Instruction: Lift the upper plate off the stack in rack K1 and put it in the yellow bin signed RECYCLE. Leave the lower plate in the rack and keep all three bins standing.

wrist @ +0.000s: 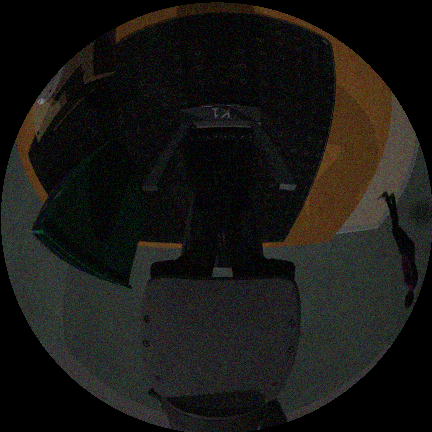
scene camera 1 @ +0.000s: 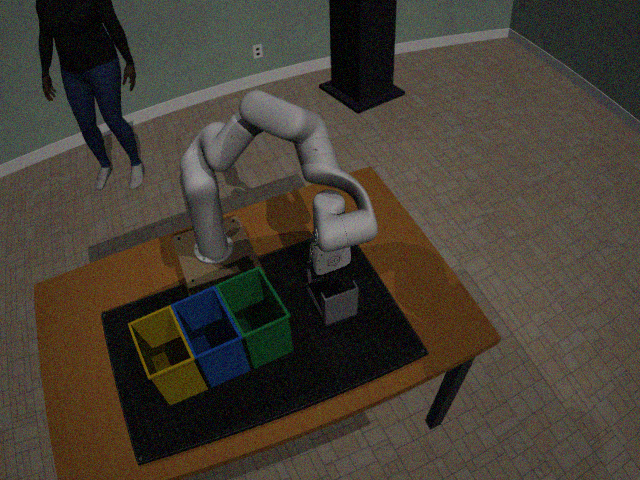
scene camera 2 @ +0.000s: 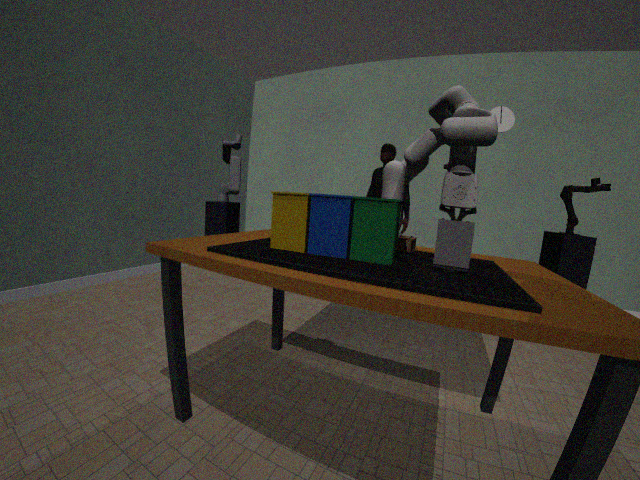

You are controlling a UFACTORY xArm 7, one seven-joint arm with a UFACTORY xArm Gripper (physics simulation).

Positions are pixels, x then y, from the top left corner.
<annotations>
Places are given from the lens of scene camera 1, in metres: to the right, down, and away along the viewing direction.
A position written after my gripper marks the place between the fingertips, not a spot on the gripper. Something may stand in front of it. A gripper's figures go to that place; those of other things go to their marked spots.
my gripper point(scene camera 1: 329, 279): 0.03, 0.11, 1.40
green bin point(scene camera 1: 262, 319): -0.16, 0.23, 1.44
</annotations>
